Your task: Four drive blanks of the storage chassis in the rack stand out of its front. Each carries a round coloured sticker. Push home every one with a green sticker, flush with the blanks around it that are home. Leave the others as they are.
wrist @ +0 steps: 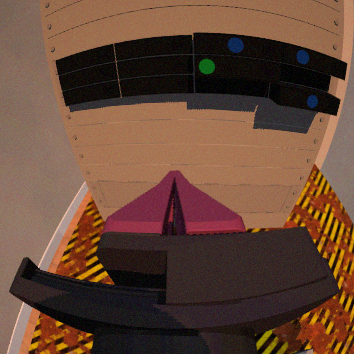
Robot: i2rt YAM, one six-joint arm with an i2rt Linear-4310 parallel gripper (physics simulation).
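Observation:
The black storage chassis (90, 67) runs across the upper part of the wrist view. The green-sticker blank (235, 68) is in its middle row, right of the chassis centre, and stands out. A blue-sticker blank (260, 49) stands out directly above it. A second blue-sticker blank (320, 64) stands out at the top right. A third blue-sticker blank (295, 99) stands out at the bottom right. My gripper (173, 177) is shut and empty, its magenta fingertips below the chassis in the view, apart from every blank and a little left of the green sticker.
Tan rack panels (150, 142) with small screws along their sides lie above and below the chassis. Dark shadows fall under the standing-out blanks. Rust-coloured floor with yellow and black stripes (325, 210) shows on both sides of the gripper. A pale edge strip (62, 225) runs at the lower left.

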